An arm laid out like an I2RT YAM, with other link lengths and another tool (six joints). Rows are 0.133 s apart.
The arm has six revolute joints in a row. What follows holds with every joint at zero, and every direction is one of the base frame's. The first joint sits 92.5 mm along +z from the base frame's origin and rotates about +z. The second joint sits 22.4 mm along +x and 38 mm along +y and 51 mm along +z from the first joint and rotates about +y. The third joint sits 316.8 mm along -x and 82.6 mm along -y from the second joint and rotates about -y. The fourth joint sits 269.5 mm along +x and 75.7 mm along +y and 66 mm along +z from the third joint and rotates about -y. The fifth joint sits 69.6 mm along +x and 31.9 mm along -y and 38.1 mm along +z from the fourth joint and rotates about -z. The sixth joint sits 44.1 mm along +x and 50.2 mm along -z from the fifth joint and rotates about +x. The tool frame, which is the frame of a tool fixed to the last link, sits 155 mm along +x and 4 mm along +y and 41 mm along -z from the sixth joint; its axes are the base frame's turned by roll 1.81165, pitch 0.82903 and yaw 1.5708 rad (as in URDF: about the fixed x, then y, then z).
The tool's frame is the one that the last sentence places.
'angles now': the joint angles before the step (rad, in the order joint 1, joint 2, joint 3, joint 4, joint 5, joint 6). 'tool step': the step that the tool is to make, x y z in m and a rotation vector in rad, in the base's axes. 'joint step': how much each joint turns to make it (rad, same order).
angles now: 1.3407 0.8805 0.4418 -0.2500 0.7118 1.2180
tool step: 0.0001 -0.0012 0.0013 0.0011 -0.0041 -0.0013
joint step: 0.0018 -0.0074 0.0001 -0.0047 0.0048 -0.0012
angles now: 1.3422 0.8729 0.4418 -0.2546 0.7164 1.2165
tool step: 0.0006 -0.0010 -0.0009 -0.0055 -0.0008 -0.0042
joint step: -0.0002 0.0028 0.0001 -0.0034 0.0044 0.0013
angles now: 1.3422 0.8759 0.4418 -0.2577 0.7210 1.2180
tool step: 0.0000 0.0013 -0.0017 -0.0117 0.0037 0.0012
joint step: 0.0002 0.0156 0.0060 -0.0027 -0.0014 0.0001
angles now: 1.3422 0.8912 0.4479 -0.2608 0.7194 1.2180
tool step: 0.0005 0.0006 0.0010 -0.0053 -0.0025 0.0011
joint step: -0.0003 0.0046 0.0060 -0.0027 0.0013 -0.0049
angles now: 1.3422 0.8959 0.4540 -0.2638 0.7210 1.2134
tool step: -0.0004 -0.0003 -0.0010 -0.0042 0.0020 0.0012
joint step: 0.0003 0.0016 0.0000 -0.0031 -0.0013 0.0003
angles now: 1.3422 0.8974 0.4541 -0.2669 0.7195 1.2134
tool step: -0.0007 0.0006 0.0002 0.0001 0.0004 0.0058
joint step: 0.0002 -0.0016 0.0000 0.0013 -0.0045 -0.0044
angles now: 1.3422 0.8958 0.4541 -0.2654 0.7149 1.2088
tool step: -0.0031 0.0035 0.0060 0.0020 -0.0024 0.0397
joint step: -0.0078 -0.0185 0.0104 0.0003 -0.0353 -0.0414
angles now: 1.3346 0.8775 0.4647 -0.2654 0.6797 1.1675
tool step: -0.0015 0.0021 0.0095 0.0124 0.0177 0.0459
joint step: -0.0490 -0.0308 0.0230 -0.0153 -0.0875 -0.0523
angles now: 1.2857 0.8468 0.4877 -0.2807 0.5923 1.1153
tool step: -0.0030 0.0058 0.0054 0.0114 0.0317 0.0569
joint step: -0.0571 -0.0062 0.0215 -0.0031 -0.1120 -0.0461
